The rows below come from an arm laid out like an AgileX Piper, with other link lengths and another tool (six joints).
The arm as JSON. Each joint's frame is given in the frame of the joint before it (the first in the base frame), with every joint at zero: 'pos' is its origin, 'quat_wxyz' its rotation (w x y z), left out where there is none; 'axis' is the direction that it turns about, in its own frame. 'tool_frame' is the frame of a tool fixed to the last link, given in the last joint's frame.
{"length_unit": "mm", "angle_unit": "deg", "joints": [
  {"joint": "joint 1", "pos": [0.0, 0.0, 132.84], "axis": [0.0, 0.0, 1.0]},
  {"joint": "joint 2", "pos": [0.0, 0.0, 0.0], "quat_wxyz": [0.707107, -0.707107, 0.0, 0.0], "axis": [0.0, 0.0, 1.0]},
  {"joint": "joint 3", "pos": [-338.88, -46.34, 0.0], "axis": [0.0, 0.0, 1.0]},
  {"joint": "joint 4", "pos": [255.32, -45.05, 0.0], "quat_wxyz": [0.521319, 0.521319, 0.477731, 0.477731], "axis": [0.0, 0.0, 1.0]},
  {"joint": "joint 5", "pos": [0.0, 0.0, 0.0], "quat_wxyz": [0.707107, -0.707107, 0.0, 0.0], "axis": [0.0, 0.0, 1.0]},
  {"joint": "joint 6", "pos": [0.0, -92.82, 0.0], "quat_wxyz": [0.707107, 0.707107, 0.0, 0.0], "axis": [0.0, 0.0, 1.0]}
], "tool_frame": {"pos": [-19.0, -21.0, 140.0], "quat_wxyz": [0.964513, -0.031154, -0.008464, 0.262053]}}
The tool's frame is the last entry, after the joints.
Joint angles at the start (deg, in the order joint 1, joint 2, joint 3, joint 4, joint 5, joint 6):
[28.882, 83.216, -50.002, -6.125, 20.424, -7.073]
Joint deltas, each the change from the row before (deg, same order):
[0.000, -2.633, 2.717, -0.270, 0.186, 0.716]
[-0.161, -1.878, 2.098, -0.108, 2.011, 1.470]
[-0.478, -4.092, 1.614, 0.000, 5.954, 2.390]
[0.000, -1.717, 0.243, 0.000, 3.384, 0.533]
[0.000, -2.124, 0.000, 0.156, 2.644, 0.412]
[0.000, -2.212, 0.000, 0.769, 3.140, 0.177]
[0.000, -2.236, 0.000, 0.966, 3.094, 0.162]
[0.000, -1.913, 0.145, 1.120, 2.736, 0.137]
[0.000, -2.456, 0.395, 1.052, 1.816, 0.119]
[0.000, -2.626, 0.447, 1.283, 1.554, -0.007]
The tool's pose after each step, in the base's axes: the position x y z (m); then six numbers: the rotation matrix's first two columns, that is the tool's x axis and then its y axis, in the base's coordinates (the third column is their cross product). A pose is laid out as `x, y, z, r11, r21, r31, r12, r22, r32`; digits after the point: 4 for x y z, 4 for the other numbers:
0.3614, 0.1701, 0.2129, -0.7689, -0.0705, -0.6355, -0.2711, 0.9360, 0.2243
0.3465, 0.1589, 0.2048, -0.7948, -0.0551, -0.6044, -0.2388, 0.9440, 0.2279
0.3220, 0.1382, 0.2031, -0.8318, -0.0188, -0.5548, -0.1755, 0.9571, 0.2307
0.3104, 0.1301, 0.2029, -0.8481, -0.0144, -0.5297, -0.1556, 0.9623, 0.2230
0.3009, 0.1239, 0.2084, -0.8532, -0.0044, -0.5216, -0.1421, 0.9641, 0.2243
0.2889, 0.1180, 0.2125, -0.8632, 0.0082, -0.5048, -0.1254, 0.9651, 0.2300
0.2764, 0.1126, 0.2164, -0.8731, 0.0225, -0.4871, -0.1086, 0.9649, 0.2392
0.2642, 0.1084, 0.2180, -0.8840, 0.0364, -0.4660, -0.0921, 0.9639, 0.2500
0.2528, 0.1050, 0.2225, -0.8859, 0.0521, -0.4610, -0.0830, 0.9598, 0.2680
0.2413, 0.1026, 0.2274, -0.8858, 0.0683, -0.4590, -0.0773, 0.9536, 0.2911

